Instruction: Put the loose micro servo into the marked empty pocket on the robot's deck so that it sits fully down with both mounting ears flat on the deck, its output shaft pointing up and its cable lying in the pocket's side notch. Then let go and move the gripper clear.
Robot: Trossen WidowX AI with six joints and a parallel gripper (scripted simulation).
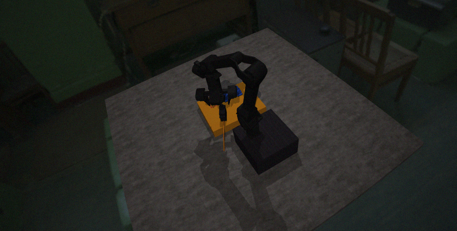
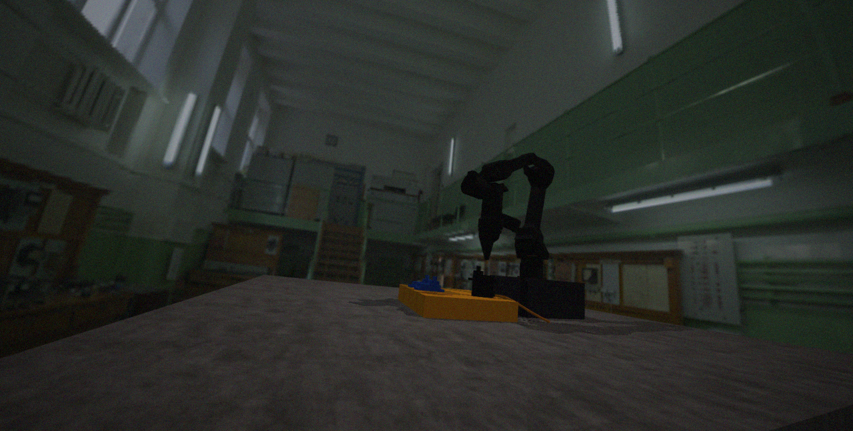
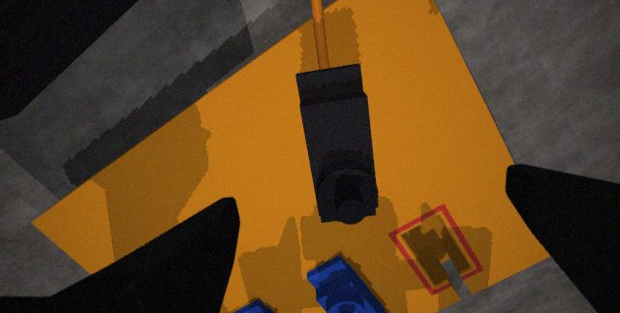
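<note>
My gripper tip is now 2 cm short of the deck, 7 cm to the left of it and 12 cm above it.
</note>
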